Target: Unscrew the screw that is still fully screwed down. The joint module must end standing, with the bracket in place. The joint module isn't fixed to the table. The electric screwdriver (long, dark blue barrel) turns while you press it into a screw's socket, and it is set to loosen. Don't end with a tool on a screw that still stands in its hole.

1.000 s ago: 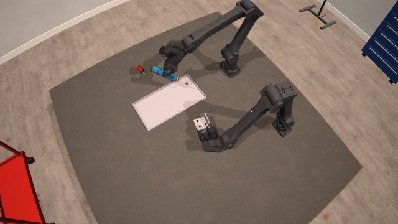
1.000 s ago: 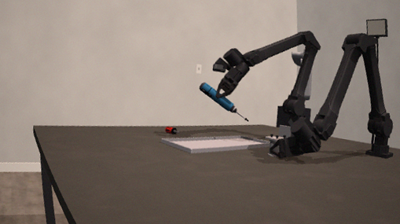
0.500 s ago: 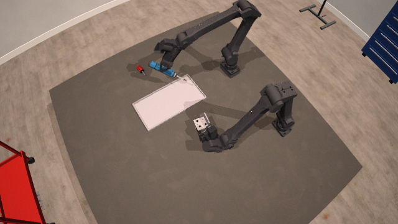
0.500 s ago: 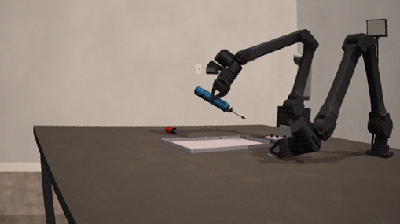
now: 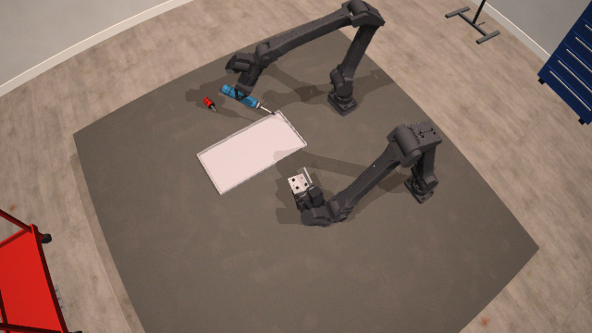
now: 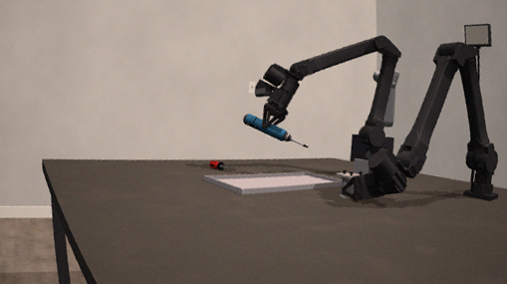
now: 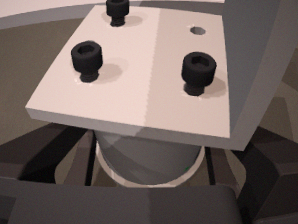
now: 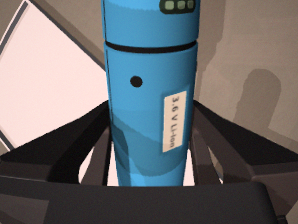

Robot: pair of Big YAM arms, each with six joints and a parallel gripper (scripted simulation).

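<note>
Now: the white bracket plate 5 cm above my left hand. Also, from my left hand: red tool 58 cm to the right, 9 cm ahead, 1 cm below; then flat white tray 26 cm to the right, 6 cm ahead, 2 cm below.
</note>
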